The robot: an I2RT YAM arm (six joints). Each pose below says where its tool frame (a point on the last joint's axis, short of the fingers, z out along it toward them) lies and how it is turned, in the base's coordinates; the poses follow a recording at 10 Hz.
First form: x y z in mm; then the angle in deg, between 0 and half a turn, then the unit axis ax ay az.
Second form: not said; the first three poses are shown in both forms.
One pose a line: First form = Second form
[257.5, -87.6, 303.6, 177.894, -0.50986, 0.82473, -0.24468] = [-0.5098, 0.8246, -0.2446, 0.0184, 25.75, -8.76, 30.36]
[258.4, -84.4, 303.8, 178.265, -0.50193, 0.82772, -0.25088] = [-0.5019, 0.8276, -0.2509, 0.0151, 25.84, -8.44, 30.38]
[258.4, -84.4, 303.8, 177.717, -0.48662, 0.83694, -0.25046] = [-0.4865, 0.8368, -0.2504, 0.0199, 25.84, -8.44, 30.38]
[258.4, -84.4, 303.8, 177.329, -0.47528, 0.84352, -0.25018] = [-0.4751, 0.8433, -0.2501, 0.0233, 25.84, -8.44, 30.38]
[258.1, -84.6, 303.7, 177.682, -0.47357, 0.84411, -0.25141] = [-0.4735, 0.8439, -0.2514, 0.0202, 25.81, -8.46, 30.37]
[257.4, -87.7, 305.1, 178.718, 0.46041, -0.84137, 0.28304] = [0.4604, -0.8413, 0.2830, 0.0112, 25.74, -8.77, 30.51]
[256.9, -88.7, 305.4, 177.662, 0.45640, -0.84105, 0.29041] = [0.4563, -0.8409, 0.2903, 0.0204, 25.69, -8.87, 30.54]
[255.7, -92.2, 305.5, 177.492, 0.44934, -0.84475, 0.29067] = [0.4492, -0.8445, 0.2906, 0.0219, 25.57, -9.22, 30.55]
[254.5, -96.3, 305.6, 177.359, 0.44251, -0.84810, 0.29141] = [0.4424, -0.8479, 0.2913, 0.0230, 25.45, -9.63, 30.56]
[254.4, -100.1, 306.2, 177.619, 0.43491, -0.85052, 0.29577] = [0.4348, -0.8503, 0.2957, 0.0208, 25.44, -10.01, 30.62]
